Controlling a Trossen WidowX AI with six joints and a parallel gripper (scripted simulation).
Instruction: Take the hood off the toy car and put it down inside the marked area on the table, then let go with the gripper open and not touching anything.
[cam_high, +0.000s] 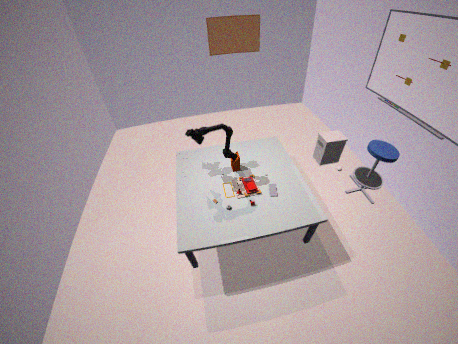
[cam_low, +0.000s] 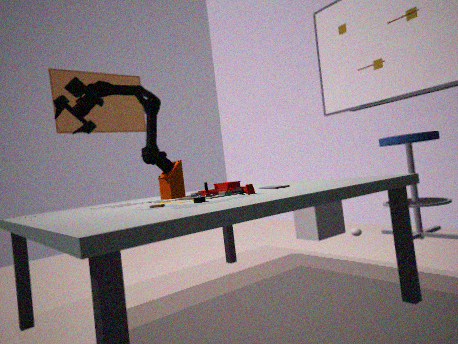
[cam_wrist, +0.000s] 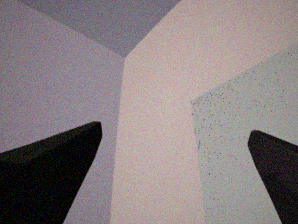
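My gripper tip is now 540 mm short of the red hood, 420 mm to the right of it and 340 mm above it.
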